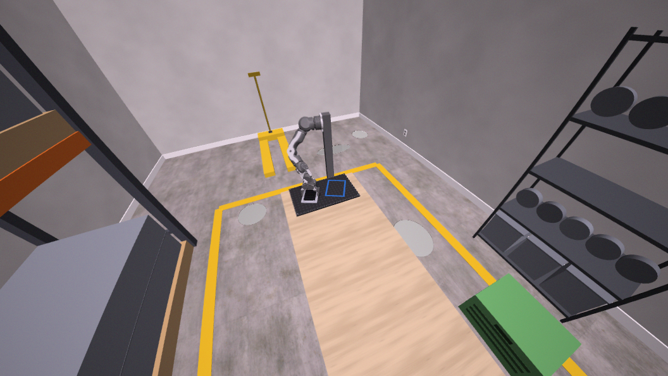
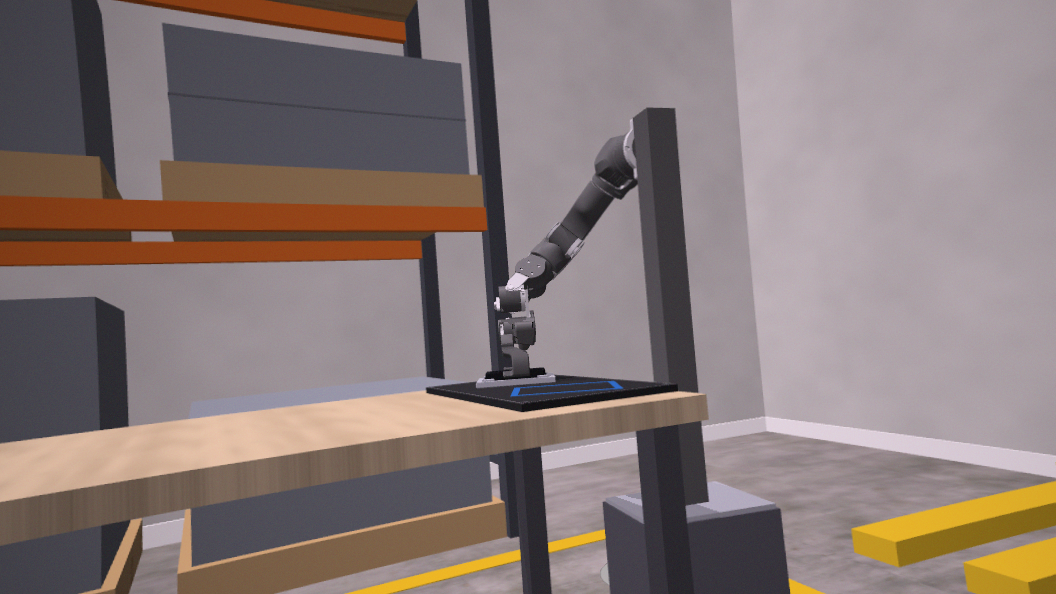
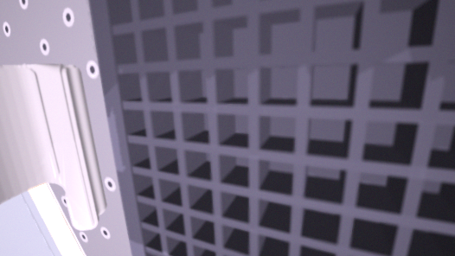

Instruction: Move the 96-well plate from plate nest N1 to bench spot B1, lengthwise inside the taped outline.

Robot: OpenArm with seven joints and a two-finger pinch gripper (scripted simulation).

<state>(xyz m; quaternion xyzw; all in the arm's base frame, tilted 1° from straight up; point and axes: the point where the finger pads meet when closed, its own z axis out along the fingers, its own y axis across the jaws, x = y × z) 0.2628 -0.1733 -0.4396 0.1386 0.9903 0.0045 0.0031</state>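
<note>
My gripper is now right at the 96-well plate. Round my hand: plate nest N1: 1 cm below.
</note>
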